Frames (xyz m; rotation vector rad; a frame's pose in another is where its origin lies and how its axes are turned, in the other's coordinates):
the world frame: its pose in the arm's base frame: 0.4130 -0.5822 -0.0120 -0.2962 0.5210 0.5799
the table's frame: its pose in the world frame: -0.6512 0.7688 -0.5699 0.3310 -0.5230 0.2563
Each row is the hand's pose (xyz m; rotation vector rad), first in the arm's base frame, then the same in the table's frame.
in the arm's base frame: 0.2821 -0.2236 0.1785 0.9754 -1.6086 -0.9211
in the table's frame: 0.8796 -0.3890 0.5585 0.2279 -2.2117 -1.1381
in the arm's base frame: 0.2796 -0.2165 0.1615 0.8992 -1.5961 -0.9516
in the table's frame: 0.8835 -0.3869 0.5405 0.1568 -2.1828 -1.1908
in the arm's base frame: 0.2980 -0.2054 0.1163 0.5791 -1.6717 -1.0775
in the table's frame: 0.9060 -0.4037 0.4990 -0.1884 -2.1825 -1.3537
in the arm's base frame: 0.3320 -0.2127 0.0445 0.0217 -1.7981 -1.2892
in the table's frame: 0.9275 -0.4507 0.4383 -0.8046 -2.1657 -1.5969
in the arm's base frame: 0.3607 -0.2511 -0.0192 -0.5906 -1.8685 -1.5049
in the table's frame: 0.9230 -0.5134 0.3893 -1.4833 -2.0571 -1.8203
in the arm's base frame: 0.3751 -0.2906 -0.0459 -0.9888 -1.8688 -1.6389
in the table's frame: 0.9063 -0.5574 0.3730 1.6899 1.6918 1.7089
